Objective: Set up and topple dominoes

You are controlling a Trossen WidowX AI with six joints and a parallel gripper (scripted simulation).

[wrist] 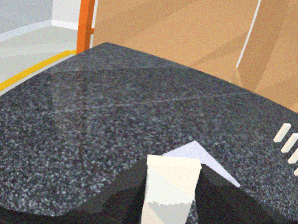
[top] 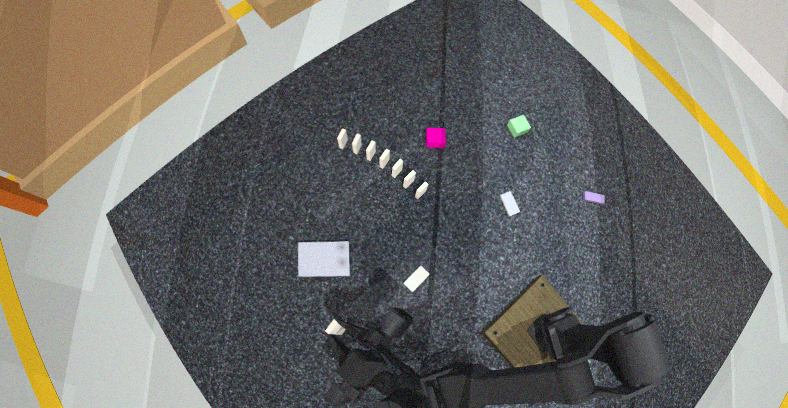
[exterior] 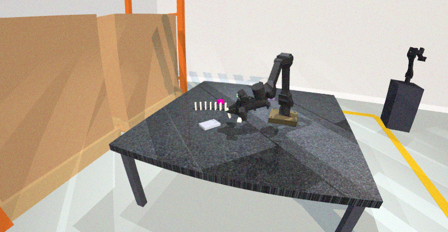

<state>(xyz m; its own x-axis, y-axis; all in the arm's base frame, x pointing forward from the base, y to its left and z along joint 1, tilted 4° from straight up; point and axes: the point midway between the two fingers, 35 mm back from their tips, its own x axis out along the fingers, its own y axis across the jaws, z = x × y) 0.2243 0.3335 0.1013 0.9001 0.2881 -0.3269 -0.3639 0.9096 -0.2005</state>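
Right now my gripper tip is 13 cm short of the flat pale pad, 13 cm above it and 4 cm to the left of it. Also, from my gripper tip: purple block 64 cm to the right, 13 cm below, 9 cm behind; then magenta cube 39 cm to the right, 23 cm ahead, 12 cm below; then green cube 58 cm to the right, 15 cm ahead, 12 cm below.
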